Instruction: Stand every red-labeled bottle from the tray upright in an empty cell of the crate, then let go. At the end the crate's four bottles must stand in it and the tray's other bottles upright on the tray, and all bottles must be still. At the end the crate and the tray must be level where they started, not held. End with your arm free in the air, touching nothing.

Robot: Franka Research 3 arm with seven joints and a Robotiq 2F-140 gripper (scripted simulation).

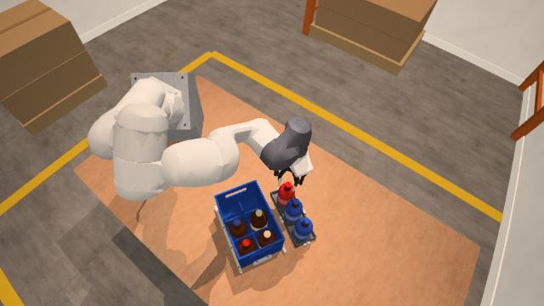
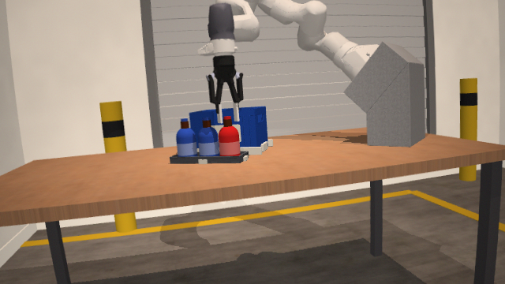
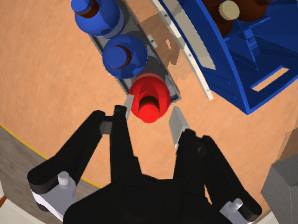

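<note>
Now: hand 9 cm above the red-labeled bottle. Round my hand: tray: 16 cm below, 7 cm ahead, 6 cm to the right; then blue crate: 21 cm to the right, 9 cm below, 7 cm behind.
</note>
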